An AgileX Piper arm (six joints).
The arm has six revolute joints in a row. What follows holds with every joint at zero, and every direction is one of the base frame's.
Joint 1 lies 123 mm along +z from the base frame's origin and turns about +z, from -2.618 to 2.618 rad.
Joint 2 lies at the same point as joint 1 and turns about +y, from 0 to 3.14 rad.
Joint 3 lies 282.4 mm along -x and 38.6 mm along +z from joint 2 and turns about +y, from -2.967 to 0 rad.
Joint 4 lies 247.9 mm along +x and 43.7 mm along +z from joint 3 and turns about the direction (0.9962, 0, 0.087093), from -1.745 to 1.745 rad.
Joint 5 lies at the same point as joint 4 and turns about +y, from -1.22 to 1.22 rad.
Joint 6 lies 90.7 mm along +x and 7.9 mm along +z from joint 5 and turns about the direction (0.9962, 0, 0.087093), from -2.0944 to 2.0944 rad.
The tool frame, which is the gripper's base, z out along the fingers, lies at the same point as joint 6; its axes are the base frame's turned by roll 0, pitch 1.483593 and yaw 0 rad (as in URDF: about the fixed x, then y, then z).
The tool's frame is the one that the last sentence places.
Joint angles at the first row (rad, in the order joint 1, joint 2, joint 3, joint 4, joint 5, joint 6):
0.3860 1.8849 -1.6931 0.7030 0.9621 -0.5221
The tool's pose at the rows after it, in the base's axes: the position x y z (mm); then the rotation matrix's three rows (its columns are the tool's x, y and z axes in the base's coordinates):
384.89, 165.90, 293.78; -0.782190, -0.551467, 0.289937; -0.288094, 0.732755, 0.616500; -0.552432, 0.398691, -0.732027
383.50, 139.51, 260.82; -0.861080, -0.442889, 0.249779; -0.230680, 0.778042, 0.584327; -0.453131, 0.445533, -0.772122
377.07, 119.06, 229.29; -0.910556, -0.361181, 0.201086; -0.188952, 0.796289, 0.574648; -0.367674, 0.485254, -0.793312
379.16, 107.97, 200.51; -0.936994, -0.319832, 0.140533; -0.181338, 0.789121, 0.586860; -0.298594, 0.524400, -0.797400
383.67, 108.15, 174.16; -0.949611, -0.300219, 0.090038; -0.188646, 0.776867, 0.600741; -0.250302, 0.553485, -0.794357
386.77, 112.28, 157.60; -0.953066, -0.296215, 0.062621; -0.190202, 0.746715, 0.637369; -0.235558, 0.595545, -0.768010
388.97, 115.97, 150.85; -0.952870, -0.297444, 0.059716; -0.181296, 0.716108, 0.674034; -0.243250, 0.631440, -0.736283
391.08, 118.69, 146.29; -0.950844, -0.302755, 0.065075; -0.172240, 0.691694, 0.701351; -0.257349, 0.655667, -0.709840
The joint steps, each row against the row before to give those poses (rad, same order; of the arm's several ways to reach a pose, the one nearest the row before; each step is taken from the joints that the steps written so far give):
-0.0889 0.0000 0.0591 -0.0411 0.0011 0.0497
-0.0623 0.0000 0.1176 0.0137 -0.0091 0.0105
-0.0509 0.0057 0.1129 0.0358 -0.0116 -0.0297
-0.0361 0.0534 0.0373 0.0417 0.0163 -0.0524
-0.0064 0.0682 0.0045 0.0351 0.0041 -0.0425
0.0000 0.0496 0.0000 0.0670 0.0062 -0.0597
0.0000 0.0250 0.0000 0.0667 0.0046 -0.0519
0.0000 0.0179 0.0000 0.0547 0.0000 -0.0461

